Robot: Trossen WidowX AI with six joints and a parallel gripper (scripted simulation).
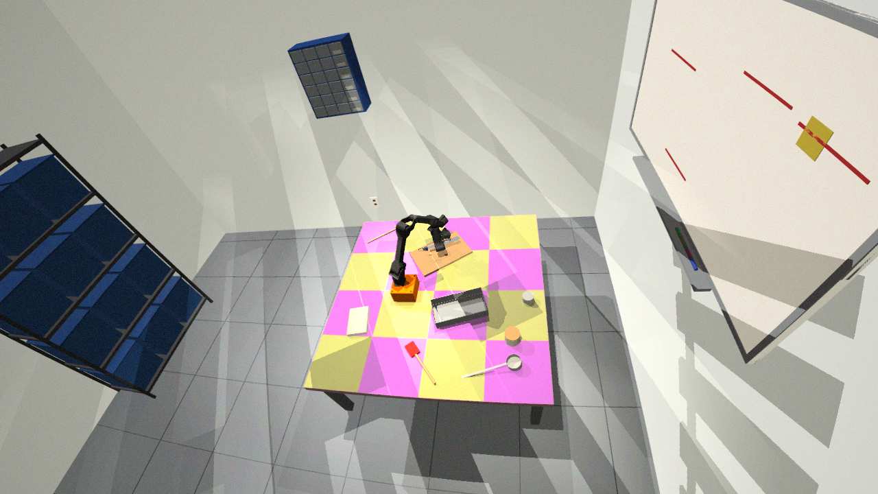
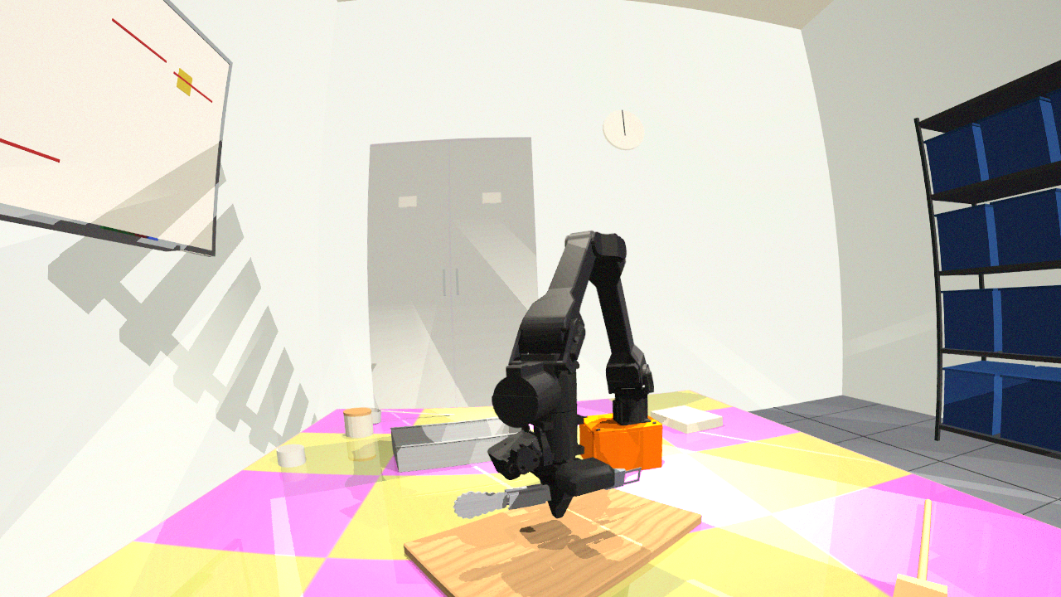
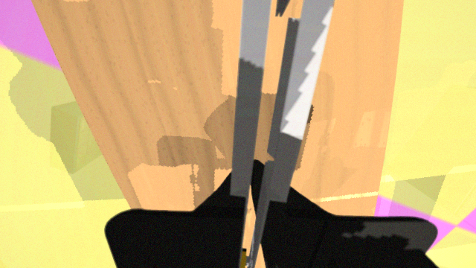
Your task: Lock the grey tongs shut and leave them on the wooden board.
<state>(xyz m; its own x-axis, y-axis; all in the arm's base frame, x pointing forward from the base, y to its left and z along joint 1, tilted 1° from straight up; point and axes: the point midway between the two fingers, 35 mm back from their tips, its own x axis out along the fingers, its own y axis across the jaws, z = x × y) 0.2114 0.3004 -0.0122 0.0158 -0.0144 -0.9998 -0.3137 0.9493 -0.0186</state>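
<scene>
My gripper tip is 40 mm above the wooden board. The rest, counted from my gripper tip: white block (530 mm to the right, 450 mm behind, 30 mm below); then grey roasting tin (450 mm to the right, 150 mm ahead, 20 mm below); then small white cylinder (540 mm ahead, 380 mm to the right, 30 mm below).
</scene>
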